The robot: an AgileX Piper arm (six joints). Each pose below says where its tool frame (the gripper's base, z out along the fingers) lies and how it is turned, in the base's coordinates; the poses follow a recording.
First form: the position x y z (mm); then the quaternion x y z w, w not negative.
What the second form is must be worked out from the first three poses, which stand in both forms.
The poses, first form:
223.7, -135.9, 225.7, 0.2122, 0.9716, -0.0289, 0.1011
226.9, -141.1, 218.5, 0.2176, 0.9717, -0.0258, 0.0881
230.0, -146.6, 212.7, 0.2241, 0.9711, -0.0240, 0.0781
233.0, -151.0, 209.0, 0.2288, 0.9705, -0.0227, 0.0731
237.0, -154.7, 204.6, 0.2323, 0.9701, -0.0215, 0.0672
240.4, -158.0, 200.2, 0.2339, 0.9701, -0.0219, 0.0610
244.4, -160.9, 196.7, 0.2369, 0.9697, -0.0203, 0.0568
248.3, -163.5, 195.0, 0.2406, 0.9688, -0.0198, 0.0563
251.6, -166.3, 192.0, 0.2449, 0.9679, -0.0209, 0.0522
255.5, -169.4, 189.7, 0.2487, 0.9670, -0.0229, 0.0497
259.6, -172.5, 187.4, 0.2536, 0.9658, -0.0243, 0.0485
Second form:
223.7, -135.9, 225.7, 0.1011, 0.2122, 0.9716, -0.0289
226.9, -141.1, 218.5, 0.0881, 0.2176, 0.9717, -0.0258
230.0, -146.6, 212.7, 0.0781, 0.2241, 0.9711, -0.0240
233.0, -151.0, 209.0, 0.0731, 0.2288, 0.9705, -0.0227
237.0, -154.7, 204.6, 0.0672, 0.2323, 0.9701, -0.0215
240.4, -158.0, 200.2, 0.0610, 0.2339, 0.9701, -0.0219
244.4, -160.9, 196.7, 0.0568, 0.2369, 0.9697, -0.0203
248.3, -163.5, 195.0, 0.0563, 0.2406, 0.9688, -0.0198
251.6, -166.3, 192.0, 0.0522, 0.2449, 0.9679, -0.0209
255.5, -169.4, 189.7, 0.0497, 0.2487, 0.9670, -0.0229
259.6, -172.5, 187.4, 0.0485, 0.2536, 0.9658, -0.0243

